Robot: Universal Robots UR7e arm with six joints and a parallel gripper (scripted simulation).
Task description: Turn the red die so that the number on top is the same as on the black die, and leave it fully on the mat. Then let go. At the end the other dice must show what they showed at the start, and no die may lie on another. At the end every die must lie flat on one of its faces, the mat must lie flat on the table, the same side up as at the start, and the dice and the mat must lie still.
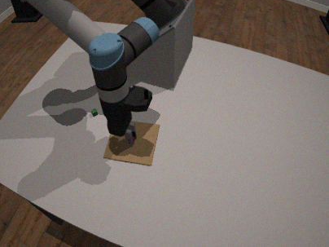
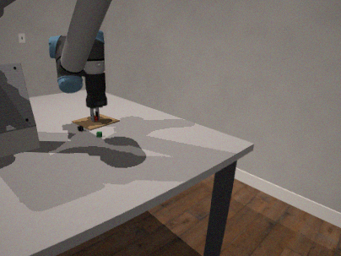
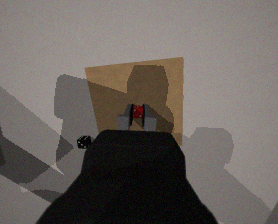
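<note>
My hand is 1 cm above the red die. The rest, counted from my hand: green die 7 cm behind, 15 cm to the right, 2 cm below; black die 9 cm behind, 5 cm to the right, 2 cm below; tan mat 2 cm below.
</note>
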